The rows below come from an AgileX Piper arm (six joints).
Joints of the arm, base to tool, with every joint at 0 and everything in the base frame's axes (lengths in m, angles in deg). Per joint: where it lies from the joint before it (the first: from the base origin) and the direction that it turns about. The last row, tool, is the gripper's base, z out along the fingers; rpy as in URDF.
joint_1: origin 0 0 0.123 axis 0 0 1
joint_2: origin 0 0 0 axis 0 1 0
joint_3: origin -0.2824 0 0.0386 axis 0 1 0
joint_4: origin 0.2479 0 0.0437 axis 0.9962 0 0.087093
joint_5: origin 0 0 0 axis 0 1 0
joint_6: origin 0.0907 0 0.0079 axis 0.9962 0 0.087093
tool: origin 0 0 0 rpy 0 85.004 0
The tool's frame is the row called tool.
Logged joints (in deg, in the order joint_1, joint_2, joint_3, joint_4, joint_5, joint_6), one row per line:
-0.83 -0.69 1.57 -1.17 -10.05 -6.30
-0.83 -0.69 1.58 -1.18 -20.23 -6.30
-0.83 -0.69 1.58 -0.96 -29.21 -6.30
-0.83 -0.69 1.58 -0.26 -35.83 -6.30
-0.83 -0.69 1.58 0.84 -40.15 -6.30
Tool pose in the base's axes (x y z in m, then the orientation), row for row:
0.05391 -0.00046 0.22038 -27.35 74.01 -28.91
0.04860 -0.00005 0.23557 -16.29 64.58 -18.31
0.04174 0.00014 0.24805 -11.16 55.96 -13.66
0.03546 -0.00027 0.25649 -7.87 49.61 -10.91
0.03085 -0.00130 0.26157 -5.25 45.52 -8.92
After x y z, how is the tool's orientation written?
As angles about the fixed x, y, z axes (roll, pitch, yaw), in degrees.
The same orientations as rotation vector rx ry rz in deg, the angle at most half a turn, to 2 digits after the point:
-4.55 75.76 -6.90
-4.13 65.59 -7.08
-3.55 56.62 -7.08
-2.63 50.03 -6.80
-1.42 45.76 -6.36

